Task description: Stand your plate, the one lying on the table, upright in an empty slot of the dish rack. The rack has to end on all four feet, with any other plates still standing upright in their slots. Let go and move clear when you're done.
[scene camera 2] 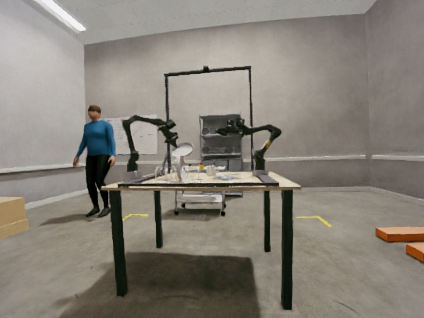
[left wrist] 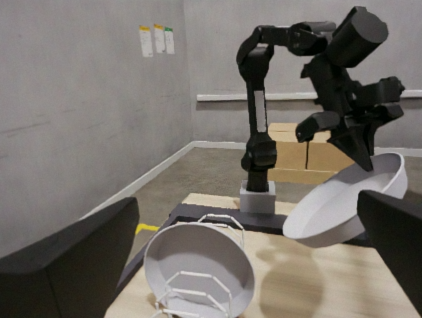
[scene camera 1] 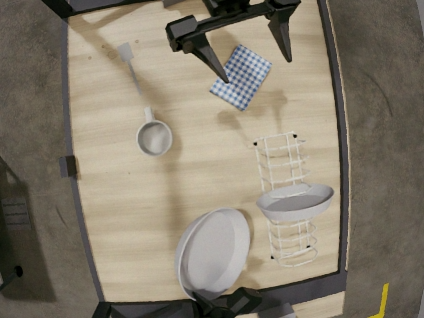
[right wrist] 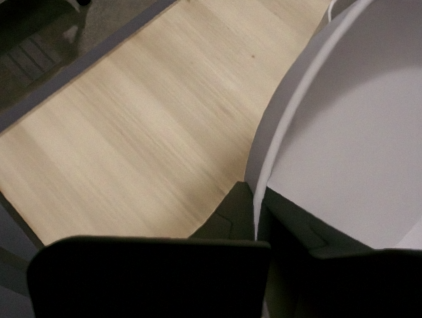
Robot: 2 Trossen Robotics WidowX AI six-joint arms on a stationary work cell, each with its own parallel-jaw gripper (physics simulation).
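Seen in the pictures: left gripper, fingertip midpoint: (scene camera 2: 216, 130) (left wrist: 245, 203) (scene camera 1: 260, 72); right gripper, fingertip midpoint: (scene camera 2: 176, 147) (left wrist: 371, 171) (scene camera 1: 192, 292) (right wrist: 247, 192); left arm's base, link origin: (scene camera 2: 260, 169); right arm's base, link origin: (scene camera 2: 132, 171) (left wrist: 257, 187).
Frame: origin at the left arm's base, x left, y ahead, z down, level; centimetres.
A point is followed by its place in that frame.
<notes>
My right gripper (scene camera 1: 197, 296) @(y 66.3, x -22.3, z -20.5 cm) (left wrist: 371, 171) @(y 66.3, x -22.3, z -20.5 cm) (right wrist: 247, 192) @(y 66.3, x -22.3, z -20.5 cm) is shut on the rim of a grey-white plate (scene camera 1: 215, 255) @(y 62.6, x -15.8, z -15.5 cm) (left wrist: 335, 205) @(y 64.7, x -16.7, z -15.4 cm) (right wrist: 360, 130) @(y 60.6, x -18.8, z -18.8 cm). The plate is tilted and raised above the table, left of the dish rack in scene camera 1. The white wire dish rack (scene camera 1: 275, 136) @(y 48.2, x 8.4, z 4.4 cm) (left wrist: 195, 273) @(y 61.0, x 5.9, z -6.0 cm) stands at the right of scene camera 1. Another plate (scene camera 1: 295, 203) @(y 64.3, x 5.7, z -2.5 cm) (left wrist: 200, 255) @(y 64.4, x 5.3, z -6.8 cm) stands in a middle slot, with empty slots on both sides of it. My left gripper (scene camera 1: 258, 71) @(y 35.1, x 0.0, z -31.8 cm) (left wrist: 245, 203) @(y 35.1, x 0.0, z -31.8 cm) is open and empty, high above the cloth.
A blue checked cloth (scene camera 1: 245, 82) @(y 32.9, x 6.1, z 3.0 cm) lies above the rack in scene camera 1. A grey-white mug (scene camera 1: 154, 138) @(y 37.3, x -19.6, z 4.2 cm) stands at the left of the table, with a spatula (scene camera 1: 126, 52) @(y 13.3, x -18.5, z 4.8 cm) above it. A dark frame edge (scene camera 1: 342, 150) @(y 58.8, x 25.5, z 3.2 cm) runs close along the rack's right side.
</notes>
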